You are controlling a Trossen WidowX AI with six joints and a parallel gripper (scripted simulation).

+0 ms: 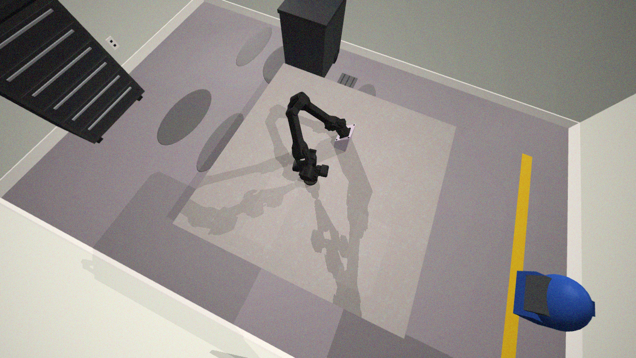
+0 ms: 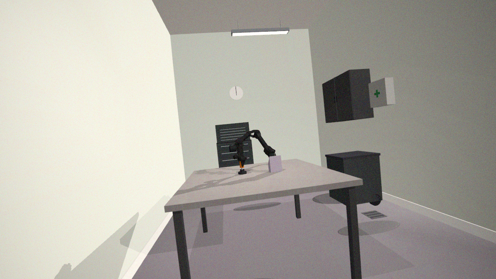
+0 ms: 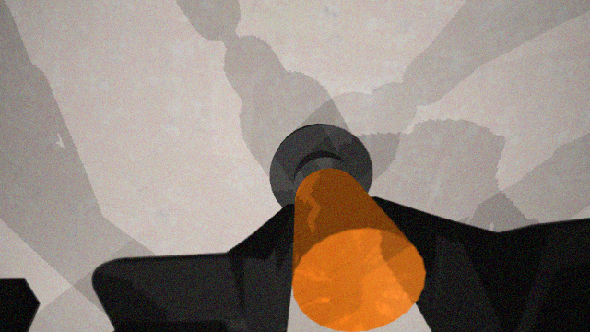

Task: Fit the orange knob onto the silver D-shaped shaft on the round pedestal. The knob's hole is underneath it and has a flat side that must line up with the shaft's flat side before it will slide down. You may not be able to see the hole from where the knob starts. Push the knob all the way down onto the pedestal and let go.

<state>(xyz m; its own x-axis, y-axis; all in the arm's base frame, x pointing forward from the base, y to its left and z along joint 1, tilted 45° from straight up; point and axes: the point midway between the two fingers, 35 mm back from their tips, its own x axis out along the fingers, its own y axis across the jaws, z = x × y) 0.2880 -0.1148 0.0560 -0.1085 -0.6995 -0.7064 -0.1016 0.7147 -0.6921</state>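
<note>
Right now the dark round pedestal is 4 cm below my gripper tip. Also, from my gripper tip: orange knob 3 cm above.
</note>
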